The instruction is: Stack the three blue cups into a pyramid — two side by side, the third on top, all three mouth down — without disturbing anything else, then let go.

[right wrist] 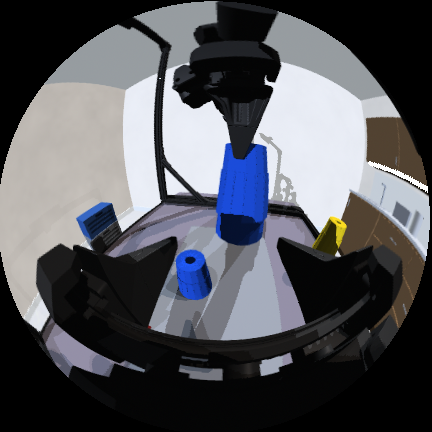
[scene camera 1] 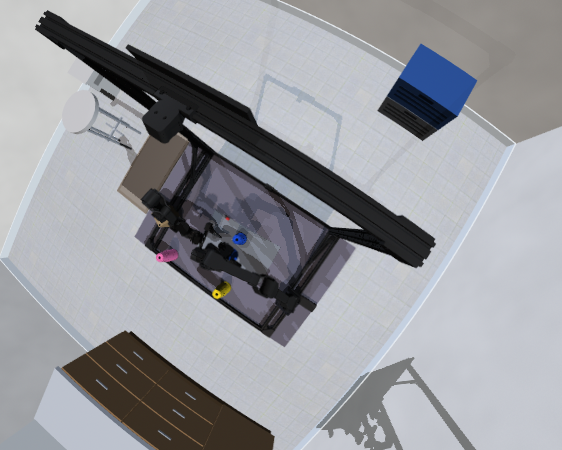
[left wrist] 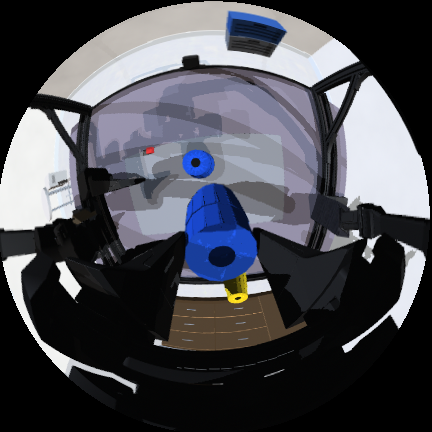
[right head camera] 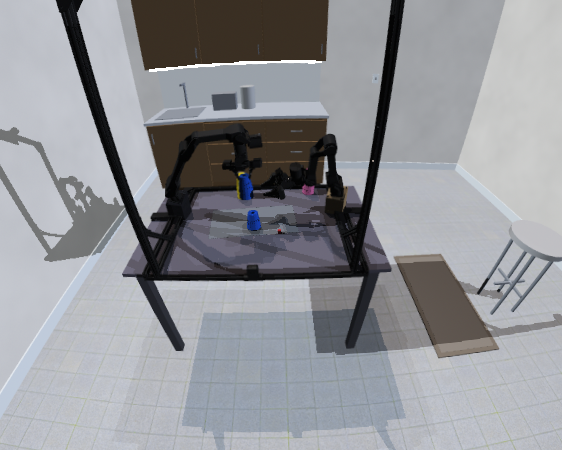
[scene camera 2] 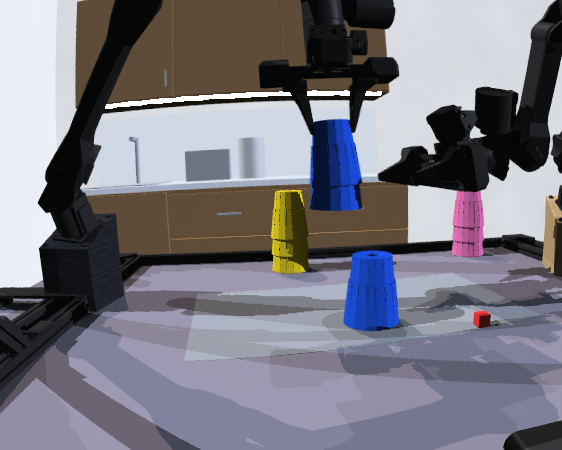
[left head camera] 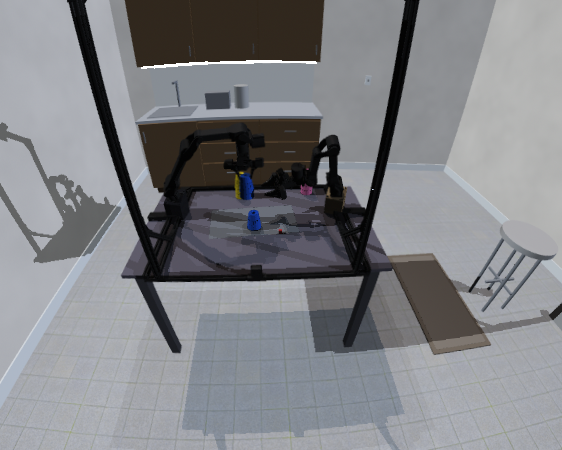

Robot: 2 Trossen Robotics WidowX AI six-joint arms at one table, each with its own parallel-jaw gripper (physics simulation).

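Where they show: left gripper, fingertip midpoint: (right wrist: 239,158) (left wrist: 219,234) (right head camera: 244,179) (scene camera 2: 333,133) (left head camera: 245,179); right gripper, fingertip midpoint: (right wrist: 228,242) (left wrist: 154,211) (right head camera: 261,190) (scene camera 2: 392,178) (left head camera: 262,190); left arm's base, origin of the base link: (scene camera 1: 287,303) (left wrist: 344,220) (right head camera: 176,197) (scene camera 2: 77,230) (left head camera: 174,196); right arm's base, origin of the base link: (right head camera: 337,191) (left head camera: 336,192).
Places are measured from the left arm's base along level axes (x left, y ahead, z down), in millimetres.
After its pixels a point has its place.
One blue cup (left head camera: 254,222) {y 461, x 3, z 70 mm} (scene camera 1: 239,239) {y 440, x 17, z 30 mm} (scene camera 2: 371,300) {y 450, x -2, z 79 mm} (left wrist: 206,169) {y 424, x 37, z 40 mm} (right wrist: 194,282) {y 467, x 51, z 60 mm} stands mouth down on the pale rectangle (scene camera 2: 220,335) on the table. My left gripper (scene camera 2: 333,131) {y 393, x 79, z -124 mm} (left wrist: 219,234) {y 393, x 79, z -124 mm} is shut on a blue cup stack (scene camera 2: 336,165) {y 400, x 55, z -81 mm} (left wrist: 212,207) {y 404, x 62, z -117 mm} (right wrist: 243,190) {y 422, x 98, z -92 mm}, mouth down; a step near its lower rim looks like two cups nested. It hangs well above the table, behind the standing cup in scene camera 2. My right gripper (scene camera 2: 387,175) {y 471, x 106, z -61 mm} (right wrist: 228,242) {y 471, x 106, z -61 mm} is open and empty, above the table to the right of the held cups in scene camera 2.
A yellow cup stack (scene camera 1: 222,290) {y 263, x 258, z -9 mm} (scene camera 2: 289,225) {y 274, x 257, z 27 mm} (right wrist: 331,237) {y 291, x 277, z -4 mm} stands at the table's far edge, left of the held cups. A pink cup stack (scene camera 1: 167,256) {y 613, x 434, z 6 mm} (scene camera 2: 468,220) {y 622, x 424, z 38 mm} stands at the far right, behind the right gripper. A small red cube (scene camera 2: 481,319) {y 589, x 13, z 107 mm} (left wrist: 150,150) {y 585, x 23, z 103 mm} lies right of the standing cup in scene camera 2.
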